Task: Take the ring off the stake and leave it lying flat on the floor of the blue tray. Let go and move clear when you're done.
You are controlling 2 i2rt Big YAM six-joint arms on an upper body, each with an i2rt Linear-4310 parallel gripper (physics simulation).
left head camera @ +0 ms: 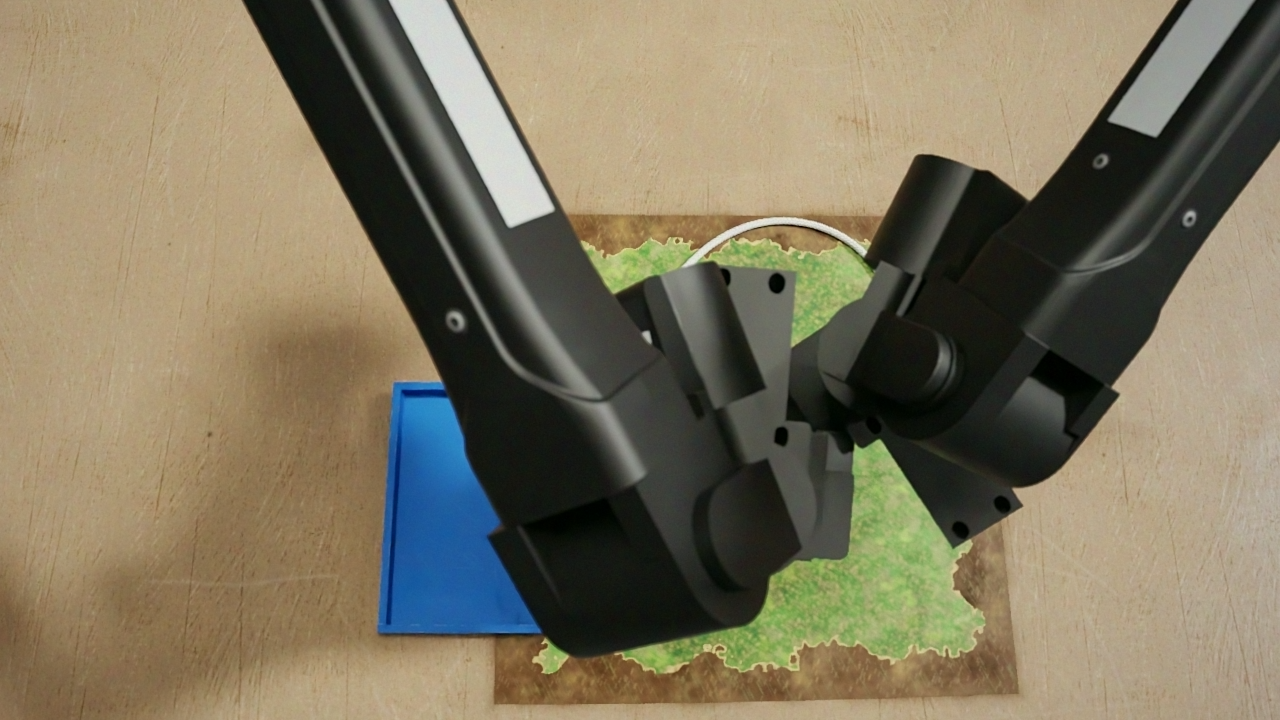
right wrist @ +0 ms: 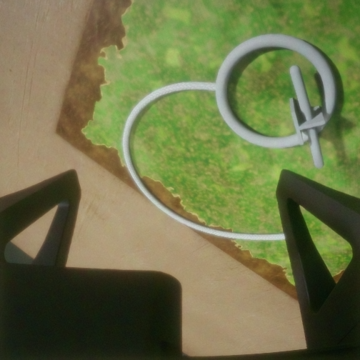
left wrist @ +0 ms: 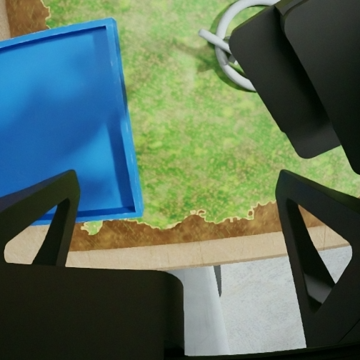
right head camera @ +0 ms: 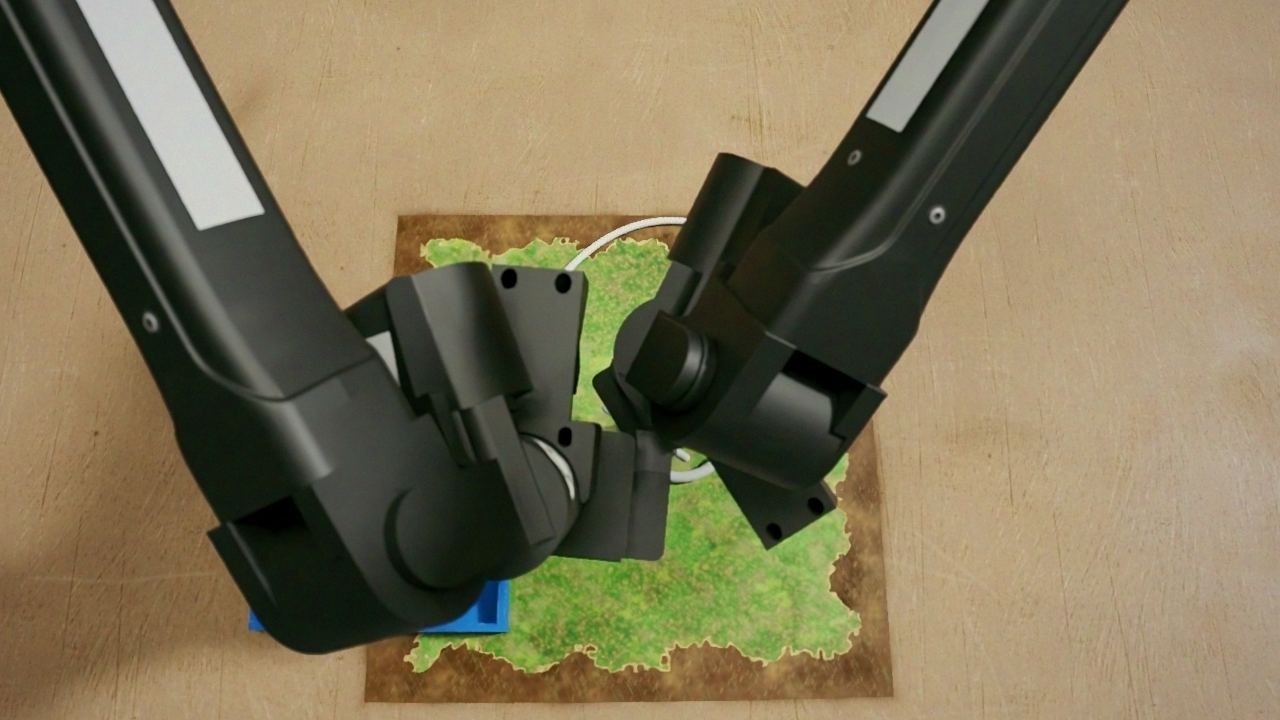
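The pale grey ring [right head camera: 691,476] [left wrist: 237,76] [right wrist: 275,41] is around or against the thin grey stake [left wrist: 208,37] [right wrist: 299,82], over the green mat. The stake crosses the ring's side beside a small bracket; how they interlock is unclear. The blue tray [left head camera: 388,510] [right head camera: 502,617] [left wrist: 131,150] is at the lower left in the head views, partly covered by my left arm. My left gripper [left wrist: 177,180] is open and empty, above the mat beside the tray. My right gripper [right wrist: 178,180] is open and empty, close to the ring. Arms hide both grippers' fingertips in the head views.
A white cord [left head camera: 778,221] [right head camera: 626,230] [right wrist: 127,145] leads from the ring in a loop past the mat's edge. The green and brown mat [left head camera: 895,617] [right head camera: 733,608] lies under the ring. My two grippers stand close together over it.
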